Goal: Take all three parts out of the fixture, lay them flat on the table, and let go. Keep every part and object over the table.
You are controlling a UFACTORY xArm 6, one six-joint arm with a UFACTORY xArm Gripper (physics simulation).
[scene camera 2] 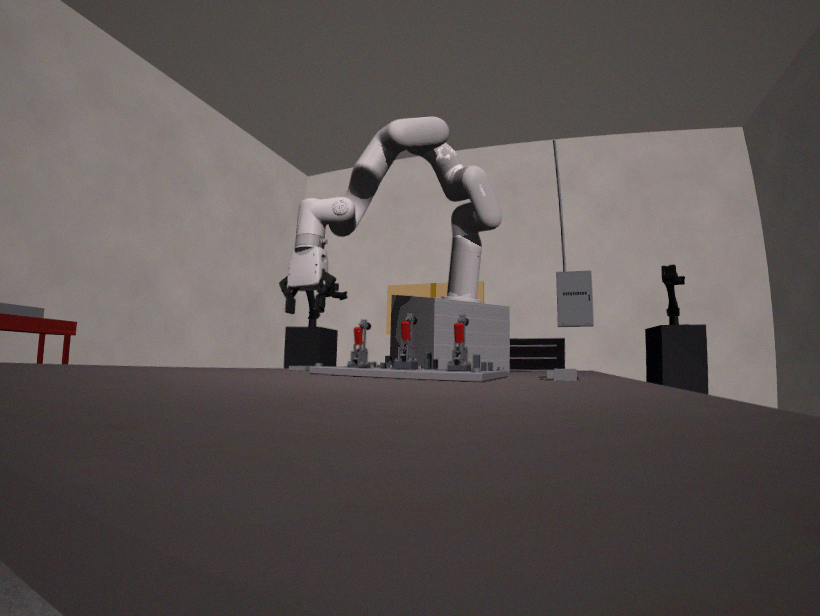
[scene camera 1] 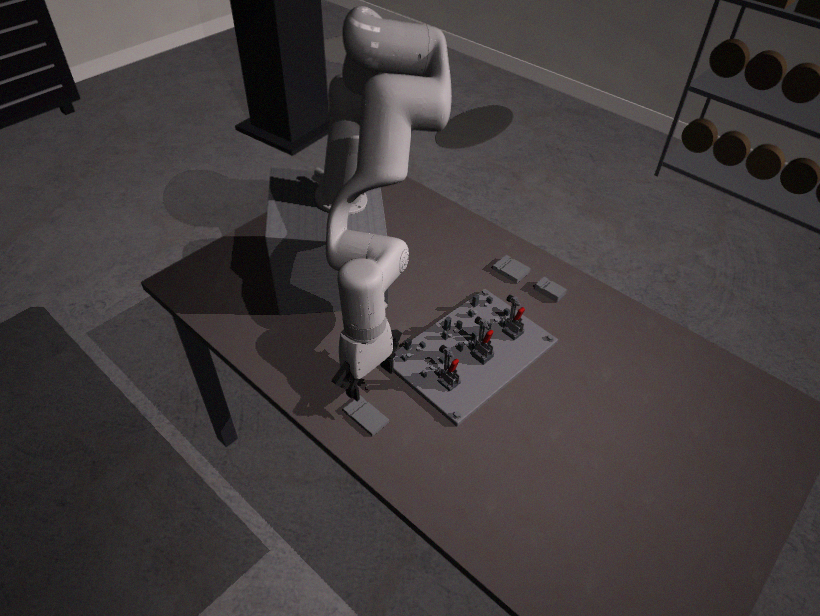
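Seen in the pictures: gripper, fingertip midpoint: (scene camera 2: 304,312) (scene camera 1: 370,382); arm's base, link origin: (scene camera 2: 461,301).
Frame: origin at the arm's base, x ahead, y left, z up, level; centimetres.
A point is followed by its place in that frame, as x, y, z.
The fixture is a grey plate (scene camera 1: 493,384) {52.1, -10.9, -20.5} (scene camera 2: 410,374) {55.3, -2.3, -21.2} with small posts and three upright red-handled clamps. One flat grey part (scene camera 1: 365,416) {34.6, -34.3, -21.0} lies on the table beyond the plate's left corner in scene camera 1. A second grey part (scene camera 1: 511,267) {36.1, 25.5, -20.5} and a smaller third part (scene camera 1: 550,288) {48.3, 24.0, -20.0} lie flat on the table on the plate's opposite side. Low grey shapes (scene camera 2: 563,374) {51.6, 24.1, -20.9} show there in scene camera 2; I cannot separate the parts. My gripper (scene camera 1: 371,379) {36.4, -34.4, -7.8} (scene camera 2: 305,306) {36.4, -34.4, -7.8} is open and empty, above the table beside the first part, with its fingers clear of it.
The clamps' red handles (scene camera 1: 454,366) {45.2, -17.2, -13.2} (scene camera 1: 488,336) {47.0, -6.4, -12.0} (scene camera 1: 519,314) {48.9, 4.4, -12.8} (scene camera 2: 357,335) {45.1, -16.4, -13.8} (scene camera 2: 405,330) {47.1, -5.6, -12.9} (scene camera 2: 459,332) {49.1, 5.3, -13.4} stand up from the plate. The arm's grey pedestal (scene camera 2: 471,331) {10.0, 4.1, -10.2} stands behind the fixture. The table (scene camera 1: 596,431) {75.7, -7.4, -22.0} (scene camera 2: 397,497) {112.9, 11.6, -22.0} has its long edge near the first part.
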